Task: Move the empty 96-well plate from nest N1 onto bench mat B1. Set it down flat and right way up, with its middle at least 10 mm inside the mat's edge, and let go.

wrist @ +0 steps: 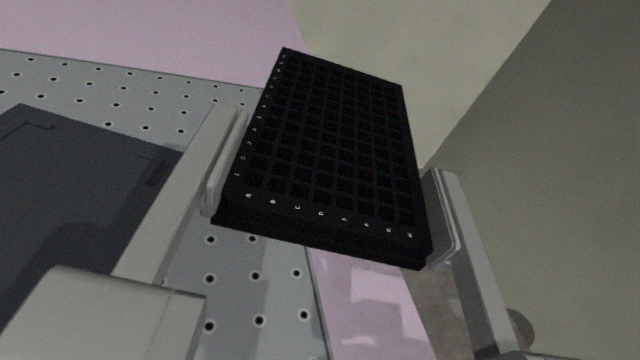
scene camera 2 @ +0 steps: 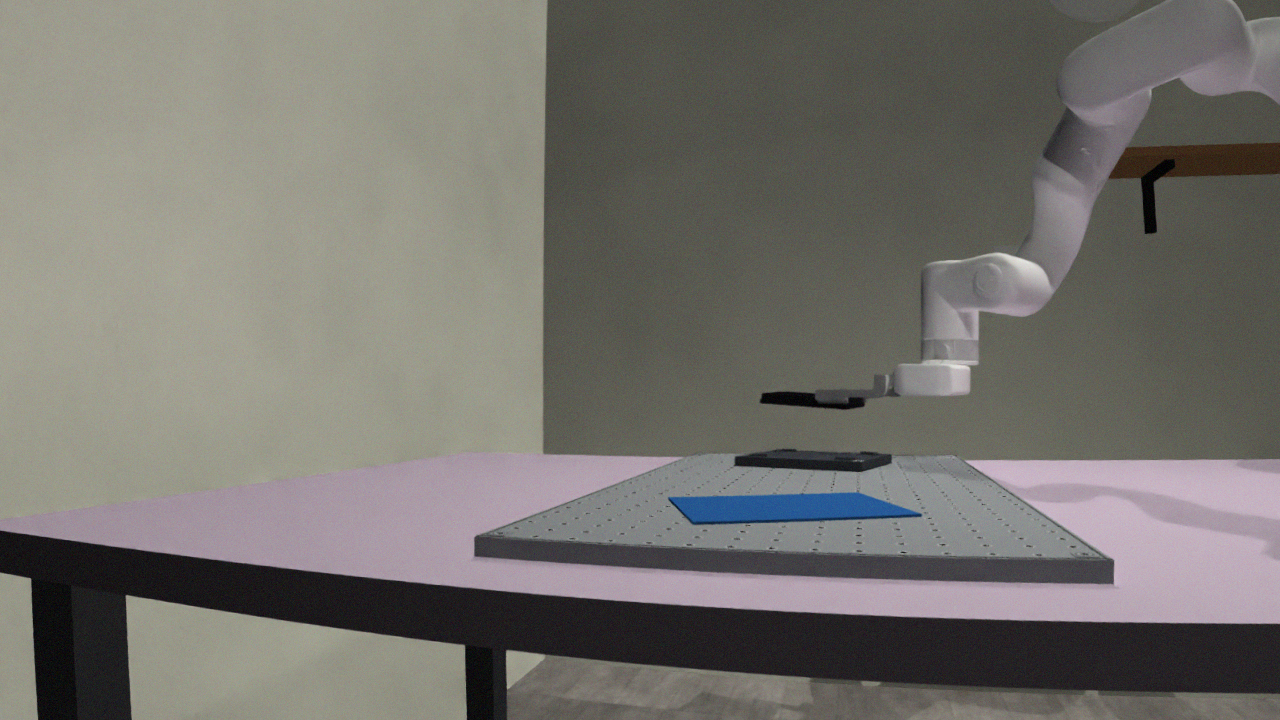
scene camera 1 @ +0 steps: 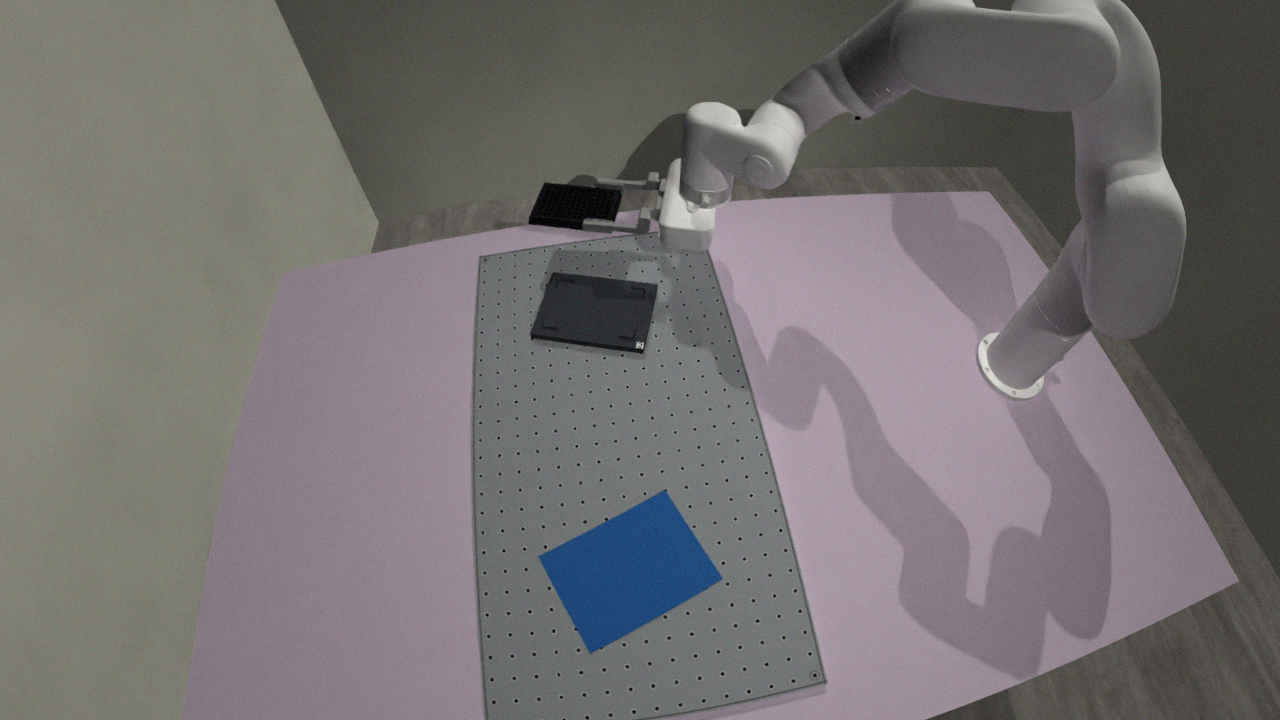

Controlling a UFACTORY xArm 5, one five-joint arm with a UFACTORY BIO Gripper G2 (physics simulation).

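Seen in the pictures: hand, its tool point: (wrist: 337, 188) (scene camera 2: 842, 396) (scene camera 1: 604, 205); arm's base, origin of its link: (scene camera 1: 1008, 367).
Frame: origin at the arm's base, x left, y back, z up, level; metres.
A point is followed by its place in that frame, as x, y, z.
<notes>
The black 96-well plate (scene camera 1: 575, 205) {-0.359, -0.634, 0.098} (scene camera 2: 805, 400) {-0.324, -0.642, 0.092} (wrist: 325, 150) {-0.353, -0.617, 0.094} is up in the air, roughly level, with its open wells facing up. My gripper (scene camera 1: 597, 205) {-0.350, -0.591, 0.097} (scene camera 2: 834, 396) (wrist: 330, 185) {-0.350, -0.591, 0.097} is shut on it, one finger pad along each long side near the row-letter end. Nest N1 (scene camera 1: 595, 313) {-0.202, -0.629, 0.025} (scene camera 2: 805, 462) {-0.152, -0.637, 0.021} (wrist: 65, 170) {-0.227, -0.664, 0.025} is dark grey and empty; the plate hangs above and beyond it in the scene camera 1 view. Bench mat B1 (scene camera 1: 631, 571) {0.160, -0.640, 0.015} (scene camera 2: 792, 507) {0.167, -0.636, 0.015} is the blue rectangle near the front end of the board, well away from the plate. The mat does not show in the wrist view.
A grey perforated board (scene camera 1: 617, 429) {-0.022, -0.626, 0.013} (scene camera 2: 787, 562) {0.331, -0.631, 0.007} (wrist: 230, 300) {-0.317, -0.583, 0.013} bears the nest and the mat. It lies on a pink table (scene camera 1: 358, 429) {-0.089, -0.997, 0.000} (scene camera 2: 313, 528) {0.274, -0.990, 0.000} (wrist: 150, 35) {-0.239, -0.914, 0.000}. The arm's base (scene camera 1: 1011, 371) {0.025, -0.040, 0.040} stands on the table at the right. A wall (scene camera 1: 161, 268) rises at the left.
</notes>
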